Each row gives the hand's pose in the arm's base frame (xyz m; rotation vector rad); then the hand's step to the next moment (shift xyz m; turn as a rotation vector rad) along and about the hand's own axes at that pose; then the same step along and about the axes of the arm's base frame.
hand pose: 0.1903 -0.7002 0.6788 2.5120 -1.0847 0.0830
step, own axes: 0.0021 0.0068 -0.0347 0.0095 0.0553 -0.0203
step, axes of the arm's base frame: 0.0002 0.0077 0.0346 -0.0306 -0.0329 0.0393
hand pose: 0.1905 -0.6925 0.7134 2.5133 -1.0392 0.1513
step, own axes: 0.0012 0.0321 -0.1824 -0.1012 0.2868 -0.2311
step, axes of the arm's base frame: -0.0112 0.0545 0.1767 -0.2590 -0.0205 0.2800
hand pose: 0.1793 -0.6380 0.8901 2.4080 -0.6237 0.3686
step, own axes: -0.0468 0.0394 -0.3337 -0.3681 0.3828 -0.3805
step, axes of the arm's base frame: -0.0963 0.1980 0.2581 -0.5516 0.0980 0.3361
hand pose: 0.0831 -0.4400 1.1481 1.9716 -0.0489 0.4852
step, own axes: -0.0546 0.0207 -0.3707 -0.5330 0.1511 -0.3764
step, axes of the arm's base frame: -0.1713 0.3065 0.1325 -0.6440 0.1674 0.0763
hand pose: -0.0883 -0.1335 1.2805 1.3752 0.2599 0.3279
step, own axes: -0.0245 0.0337 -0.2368 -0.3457 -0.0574 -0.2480
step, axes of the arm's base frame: -0.1125 0.2123 -0.0093 -0.4073 0.0870 -0.1041
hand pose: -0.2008 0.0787 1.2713 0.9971 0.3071 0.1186
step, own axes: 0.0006 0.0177 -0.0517 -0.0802 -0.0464 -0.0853
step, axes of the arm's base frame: -0.0146 0.0514 -0.0113 -0.1044 0.0247 -0.0660
